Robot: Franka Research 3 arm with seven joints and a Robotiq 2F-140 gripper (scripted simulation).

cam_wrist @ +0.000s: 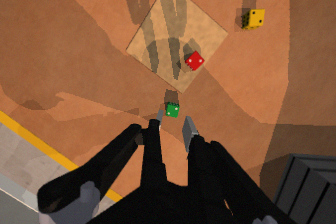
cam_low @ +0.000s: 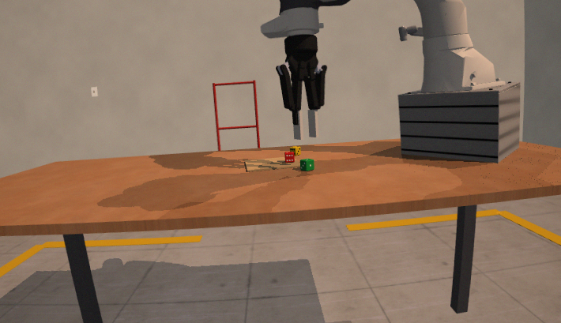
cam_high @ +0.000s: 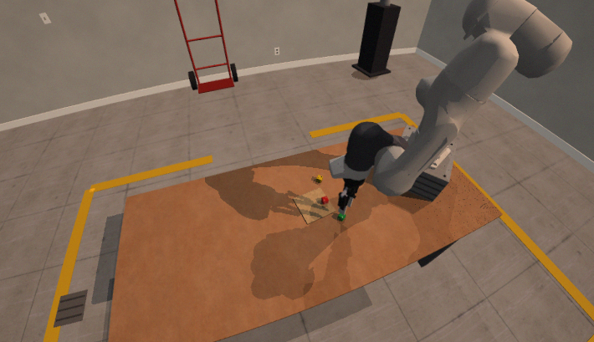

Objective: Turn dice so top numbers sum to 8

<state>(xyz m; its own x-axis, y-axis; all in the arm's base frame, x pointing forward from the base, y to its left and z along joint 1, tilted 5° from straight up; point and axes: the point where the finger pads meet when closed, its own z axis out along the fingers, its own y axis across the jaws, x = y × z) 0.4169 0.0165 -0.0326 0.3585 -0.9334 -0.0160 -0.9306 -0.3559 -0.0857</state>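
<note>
The green die is 10 cm below my hand. Also, from my hand: red die 2 cm ahead, 10 cm to the right, 9 cm below; tan mat 7 cm ahead, 11 cm to the right, 11 cm below; yellow die 2 cm behind, 22 cm to the right, 10 cm below.
</note>
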